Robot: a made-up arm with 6 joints.
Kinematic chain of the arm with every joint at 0, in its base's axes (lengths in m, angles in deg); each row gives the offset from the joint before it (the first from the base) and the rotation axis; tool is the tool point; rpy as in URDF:
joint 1: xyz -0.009 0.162 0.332 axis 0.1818 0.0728 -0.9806
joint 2: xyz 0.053 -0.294 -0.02 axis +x
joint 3: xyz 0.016 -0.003 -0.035 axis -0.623 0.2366 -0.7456
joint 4: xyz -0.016 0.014 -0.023 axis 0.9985 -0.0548 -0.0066
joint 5: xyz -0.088 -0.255 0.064 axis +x
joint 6: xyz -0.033 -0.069 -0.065 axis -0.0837 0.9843 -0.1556
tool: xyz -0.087 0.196 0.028 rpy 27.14 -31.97 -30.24
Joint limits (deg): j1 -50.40..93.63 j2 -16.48..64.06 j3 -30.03..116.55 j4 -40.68..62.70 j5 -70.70..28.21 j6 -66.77..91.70
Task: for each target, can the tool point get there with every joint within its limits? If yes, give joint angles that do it. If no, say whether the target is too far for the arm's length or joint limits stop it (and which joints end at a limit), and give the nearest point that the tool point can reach.
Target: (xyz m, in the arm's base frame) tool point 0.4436 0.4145 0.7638
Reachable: no: joint limits stop it (at a limit: joint 1, joint 2, joint 5) | nearest point 0.2190 0.2073 0.4994 | short by 0.404 m
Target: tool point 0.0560 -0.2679 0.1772
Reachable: yes | joints -17.00 16.35 -18.27 42.19 16.52 39.65
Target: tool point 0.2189 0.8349 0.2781
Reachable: no: joint limits stop it (at a limit: joint 1, joint 2, joint 4, joint 5, joint 6) | nearest point -0.0398 0.5011 0.2560 | short by 0.423 m
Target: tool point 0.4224 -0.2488 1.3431
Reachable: no: too far | nearest point 0.1819 -0.0782 0.7238 | short by 0.686 m
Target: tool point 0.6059 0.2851 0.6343
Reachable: no: joint limits stop it (at a limit: joint 1, joint 2, joint 3, joint 5) | nearest point 0.2530 0.1827 0.4711 | short by 0.402 m
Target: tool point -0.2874 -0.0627 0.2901
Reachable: yes | joints 26.28 13.30 30.30 2.86 -15.61 25.47
